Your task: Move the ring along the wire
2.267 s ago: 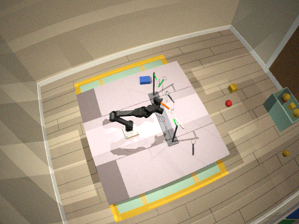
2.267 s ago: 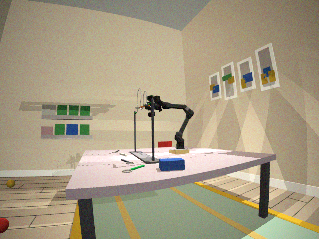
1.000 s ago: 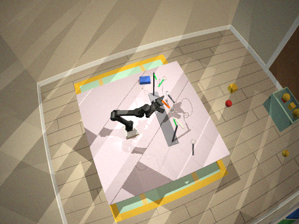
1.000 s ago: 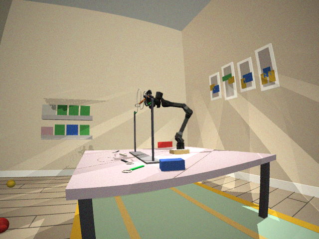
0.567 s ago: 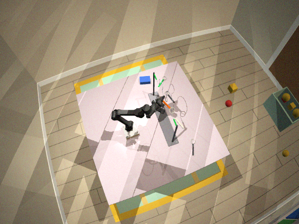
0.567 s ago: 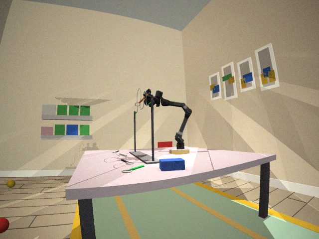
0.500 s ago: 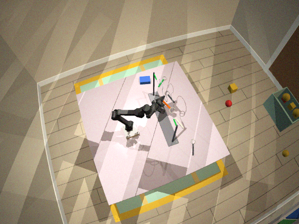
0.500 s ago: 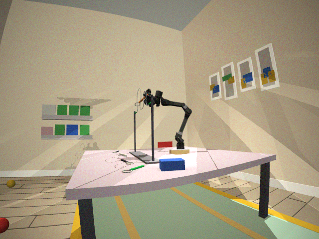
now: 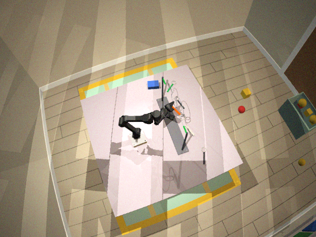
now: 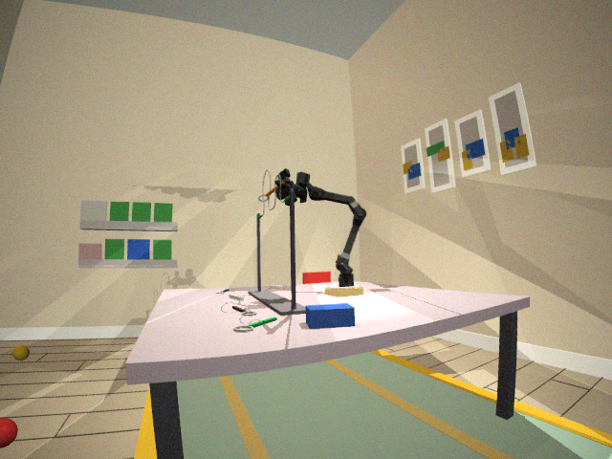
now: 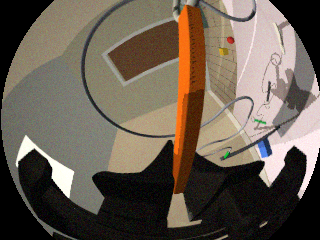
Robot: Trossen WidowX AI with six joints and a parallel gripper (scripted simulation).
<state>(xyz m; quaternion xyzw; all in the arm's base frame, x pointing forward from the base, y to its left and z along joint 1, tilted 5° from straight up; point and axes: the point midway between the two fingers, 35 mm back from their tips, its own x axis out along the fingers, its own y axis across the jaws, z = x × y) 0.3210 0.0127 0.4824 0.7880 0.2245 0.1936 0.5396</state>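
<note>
My gripper tip is 1 cm short of the orange-handled ring, 8 cm to the left of it and 4 cm above it. The rest, counted from my gripper tip: white stick: 18 cm ahead, 6 cm to the right, 52 cm below; then blue block: 4 cm behind, 55 cm to the left, 51 cm below; then dark-handled ring: 24 cm ahead, 32 cm to the right, 53 cm below.
</note>
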